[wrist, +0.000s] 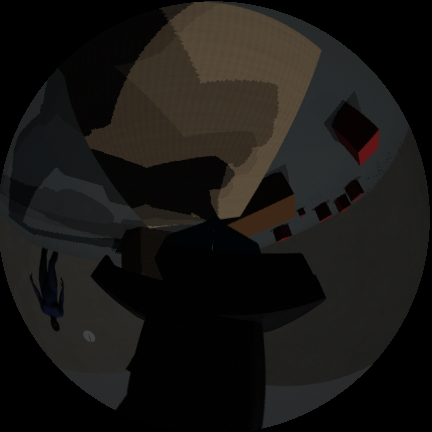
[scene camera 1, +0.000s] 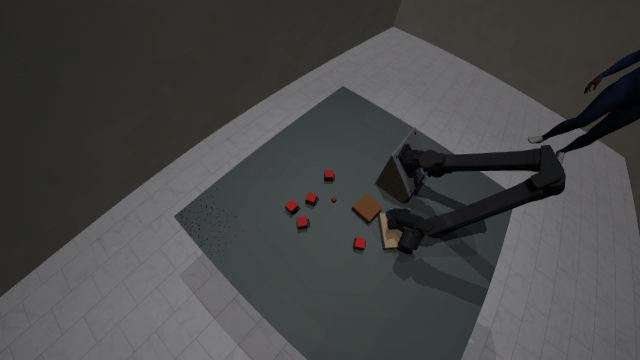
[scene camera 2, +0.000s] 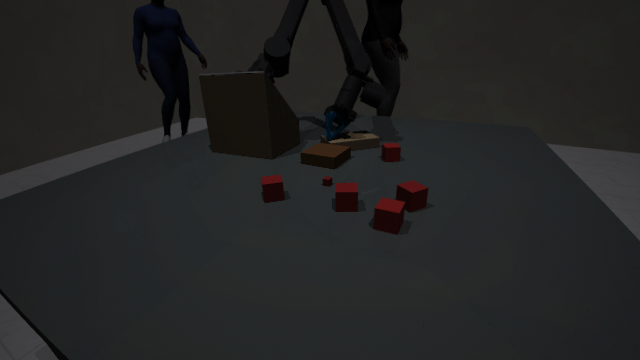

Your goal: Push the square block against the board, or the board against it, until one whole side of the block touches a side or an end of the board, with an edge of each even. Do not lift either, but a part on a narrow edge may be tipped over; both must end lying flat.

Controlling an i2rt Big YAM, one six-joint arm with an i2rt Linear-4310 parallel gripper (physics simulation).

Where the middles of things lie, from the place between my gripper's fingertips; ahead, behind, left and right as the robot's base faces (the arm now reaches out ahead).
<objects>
The square brown block (scene camera 2: 330, 156) is 20 mm ahead of my hand, 80 mm to the right of it and 20 mm below it. Round my hand: tan board (wrist: 184, 117) (50 mm ahead, 60 mm to the left, 20 mm below).
</objects>
